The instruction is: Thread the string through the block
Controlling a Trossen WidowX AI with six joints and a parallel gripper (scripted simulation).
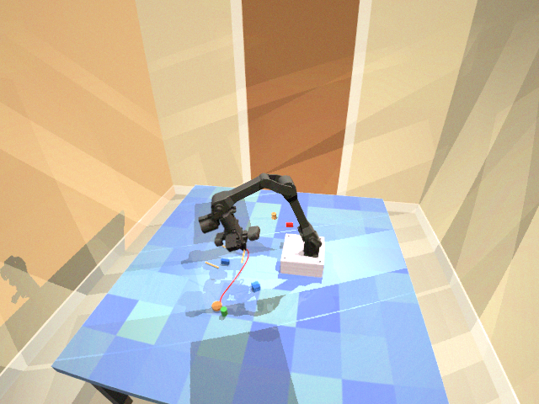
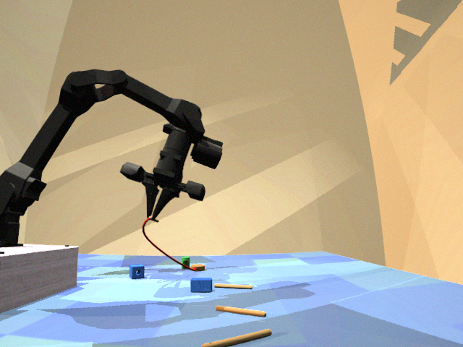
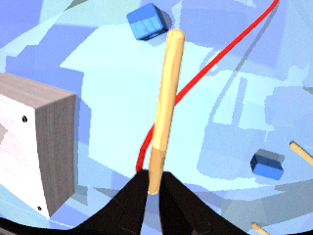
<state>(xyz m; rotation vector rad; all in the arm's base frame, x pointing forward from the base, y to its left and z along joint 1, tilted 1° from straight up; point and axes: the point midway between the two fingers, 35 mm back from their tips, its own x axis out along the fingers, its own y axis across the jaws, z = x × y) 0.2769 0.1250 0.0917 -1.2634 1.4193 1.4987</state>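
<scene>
Now: gripper tip 120 mm short of the blue brick, 30 mm to the left of it and 130 mm above it. From my gripper tip the other things lie so: green cylinder 10 mm ahead, 220 mm to the left, 120 mm below; then round button 60 mm ahead, 200 mm to the left, 130 mm below; then thin wooden stick 20 mm to the left.
</scene>
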